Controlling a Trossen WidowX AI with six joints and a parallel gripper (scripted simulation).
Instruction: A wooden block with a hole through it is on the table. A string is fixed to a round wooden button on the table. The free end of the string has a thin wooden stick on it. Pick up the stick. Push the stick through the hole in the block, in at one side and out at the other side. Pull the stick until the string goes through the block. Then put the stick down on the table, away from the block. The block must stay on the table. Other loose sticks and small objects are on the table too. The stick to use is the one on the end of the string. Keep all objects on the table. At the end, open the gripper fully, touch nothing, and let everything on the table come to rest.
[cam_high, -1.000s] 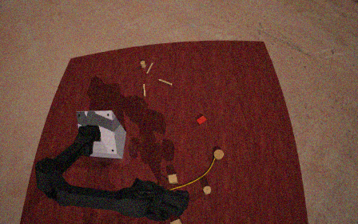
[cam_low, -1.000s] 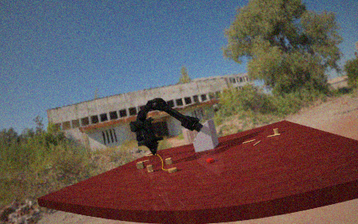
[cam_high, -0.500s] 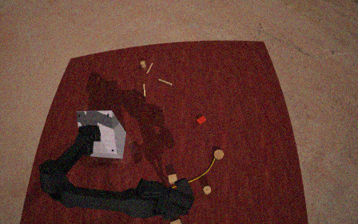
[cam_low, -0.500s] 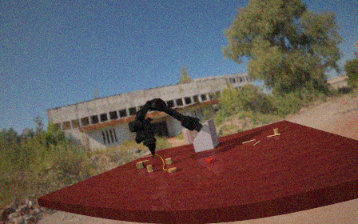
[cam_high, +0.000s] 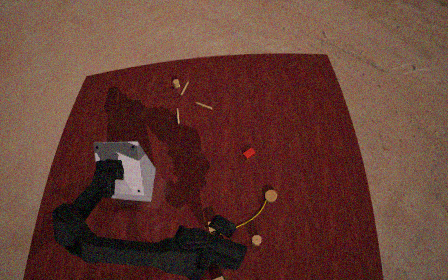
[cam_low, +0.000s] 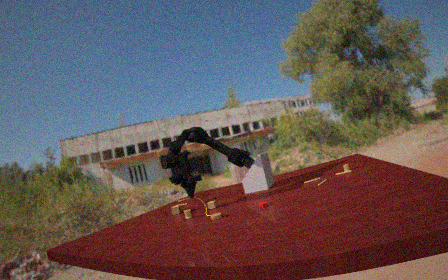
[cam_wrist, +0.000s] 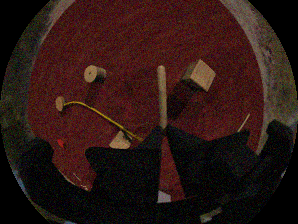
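Now: gripper tip 10 mm to the left of the thin wooden stick and 10 mm short of it. Round my gripper tip: red cube (360 mm to the left, 90 mm ahead, 50 mm below); round wooden button (200 mm to the left, 160 mm ahead, 50 mm below).
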